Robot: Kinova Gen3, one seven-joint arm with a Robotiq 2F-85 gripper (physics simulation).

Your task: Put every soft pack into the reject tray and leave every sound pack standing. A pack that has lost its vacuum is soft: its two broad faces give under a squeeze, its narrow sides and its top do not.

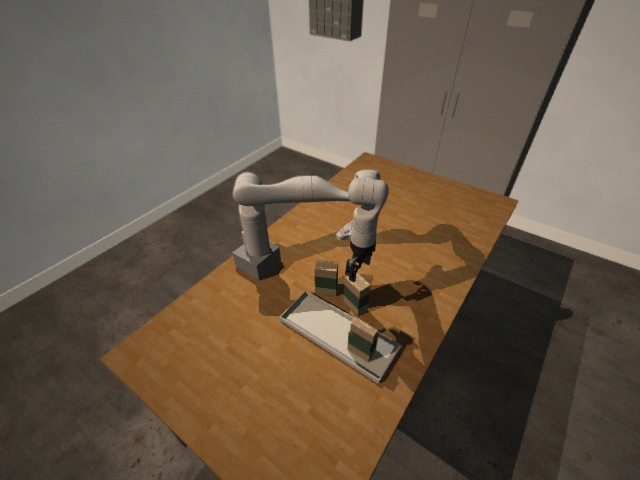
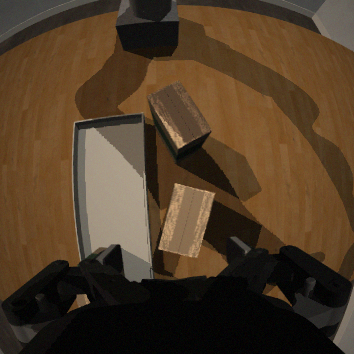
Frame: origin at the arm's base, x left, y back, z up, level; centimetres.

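Seen in the pictures: gripper, fingertip midpoint: (image 1: 359, 271) (image 2: 173, 253); arm's base, link origin: (image 1: 258, 249) (image 2: 150, 7).
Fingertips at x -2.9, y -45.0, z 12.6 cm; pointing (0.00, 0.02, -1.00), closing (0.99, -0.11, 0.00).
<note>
Pixels of each thing's top centre, then the offset from my fingertips to it. Level surfaces: height alone.
- tan pack with a green band, top centre: (image 1: 361, 336) dx -15.3, dy -8.3, dz -10.5 cm
- grey reject tray, top centre: (image 2: 108, 219) (image 1: 338, 330) dx -11.9, dy +1.4, dz -18.7 cm
- second pack, top centre: (image 2: 186, 221) (image 1: 357, 280) dx +1.7, dy +1.1, dz -6.8 cm
- third pack, top centre: (image 2: 178, 111) (image 1: 326, 265) dx +3.2, dy +14.1, dz -6.8 cm
- wooden table, surface height: dz -20.9 cm
A tan pack with a green band (image 1: 361, 339) stands upright in the right end of the grey reject tray (image 1: 330, 349) (image 2: 76, 165). A second pack (image 1: 356, 294) (image 2: 187, 220) stands on the table beside the tray's long side. A third pack (image 1: 326, 277) (image 2: 180, 118) stands on the table nearer the robot base, turned at an angle to the second. My gripper (image 1: 352, 279) (image 2: 173, 253) is open and empty, above the second pack, with its fingertips wide apart. The frames do not show which packs are soft.
The robot base (image 1: 256, 260) (image 2: 148, 30) stands at the edge of the wooden table (image 1: 222, 382) (image 2: 35, 150). The third pack is close to the second and to the tray's corner. The tray has low raised walls.
</note>
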